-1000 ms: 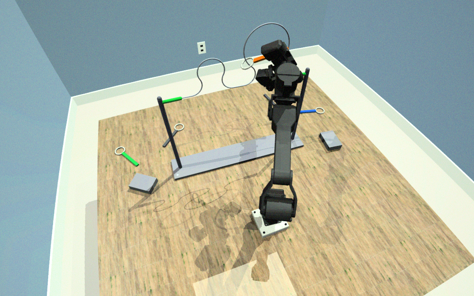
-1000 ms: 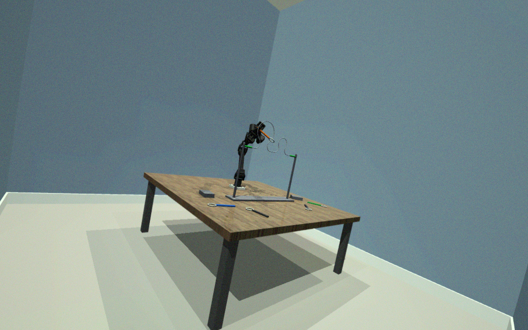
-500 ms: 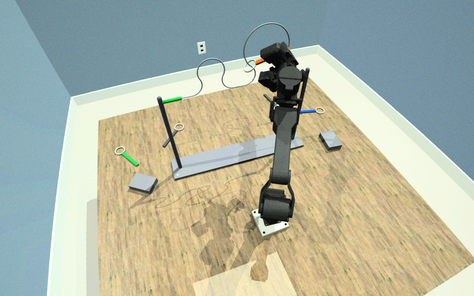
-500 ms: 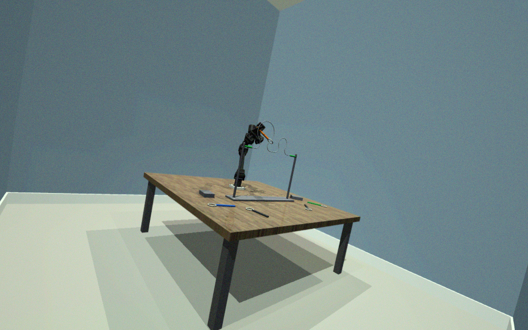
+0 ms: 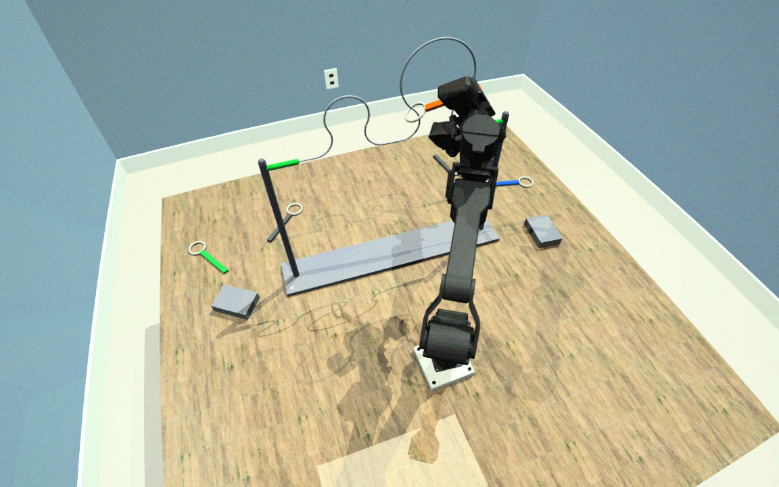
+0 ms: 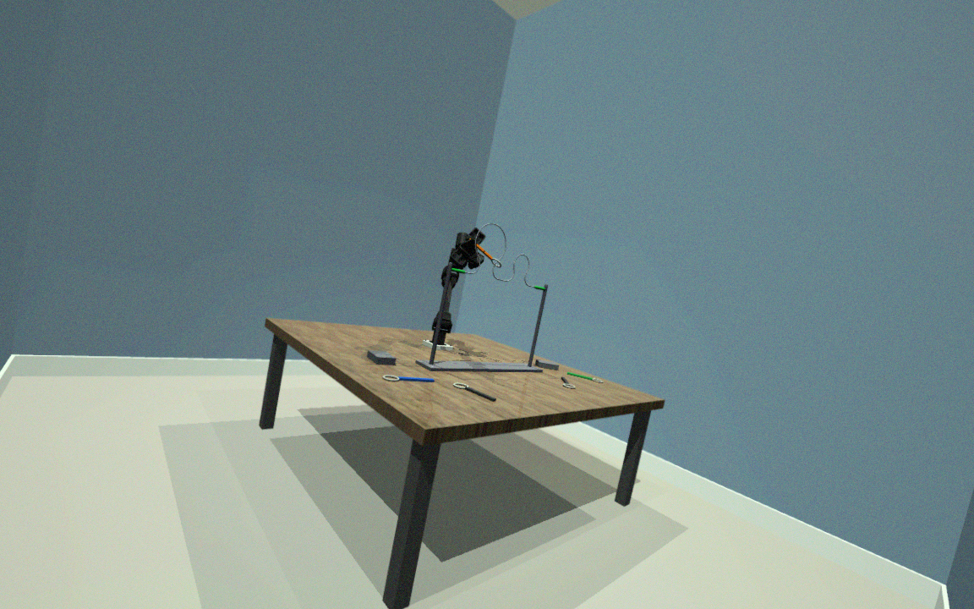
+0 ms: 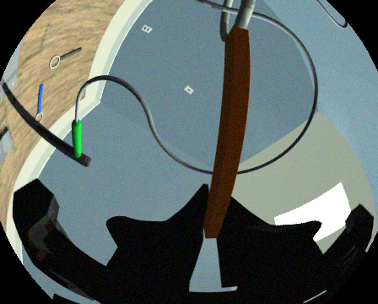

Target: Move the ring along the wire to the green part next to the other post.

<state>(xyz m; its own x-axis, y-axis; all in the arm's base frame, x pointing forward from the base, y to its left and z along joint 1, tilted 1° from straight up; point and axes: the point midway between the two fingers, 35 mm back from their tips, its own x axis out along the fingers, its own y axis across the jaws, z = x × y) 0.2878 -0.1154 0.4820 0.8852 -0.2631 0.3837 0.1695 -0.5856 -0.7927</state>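
My gripper tip is now 10 mm short of the ring with orange handle, 70 mm to the right of it and 50 mm above it.
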